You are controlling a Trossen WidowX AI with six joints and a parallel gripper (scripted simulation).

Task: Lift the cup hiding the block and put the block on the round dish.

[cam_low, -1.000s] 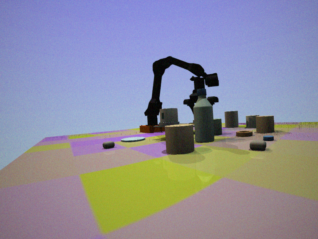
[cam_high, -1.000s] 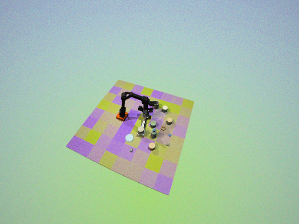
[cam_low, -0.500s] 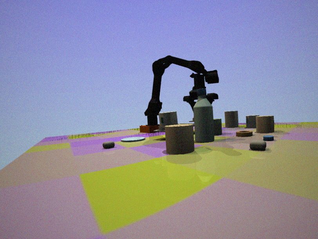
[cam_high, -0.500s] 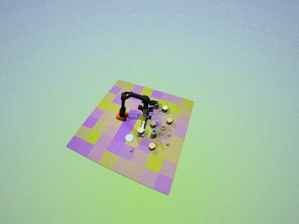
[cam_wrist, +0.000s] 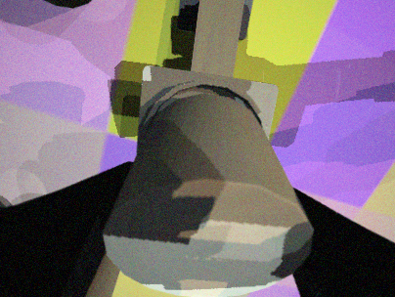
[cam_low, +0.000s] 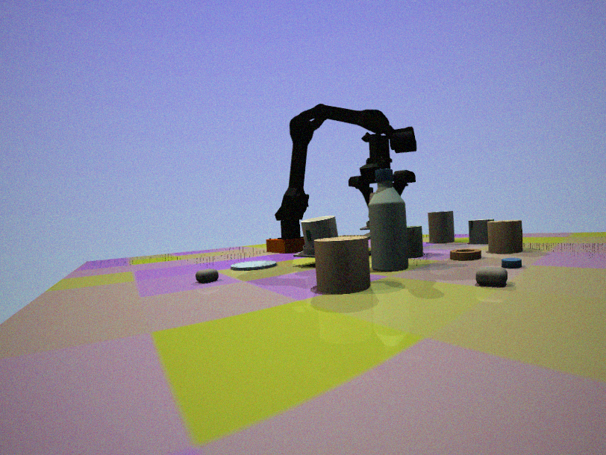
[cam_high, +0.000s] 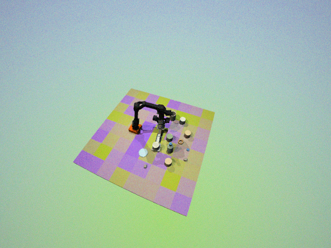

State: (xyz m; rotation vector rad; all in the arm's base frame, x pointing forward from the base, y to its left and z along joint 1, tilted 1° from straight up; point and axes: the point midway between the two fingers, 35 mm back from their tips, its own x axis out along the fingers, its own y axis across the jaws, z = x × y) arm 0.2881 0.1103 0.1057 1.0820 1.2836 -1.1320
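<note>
Now: gripper tip 10 mm to the left of the block and 20 mm above it. Also, from my gripper tip: pale blue round dish (80 mm behind, 360 mm to the right, 110 mm below); then grey bottle (190 mm ahead, 240 mm to the right); then balance (20 mm ahead, 130 mm to the right, 70 mm below).
</note>
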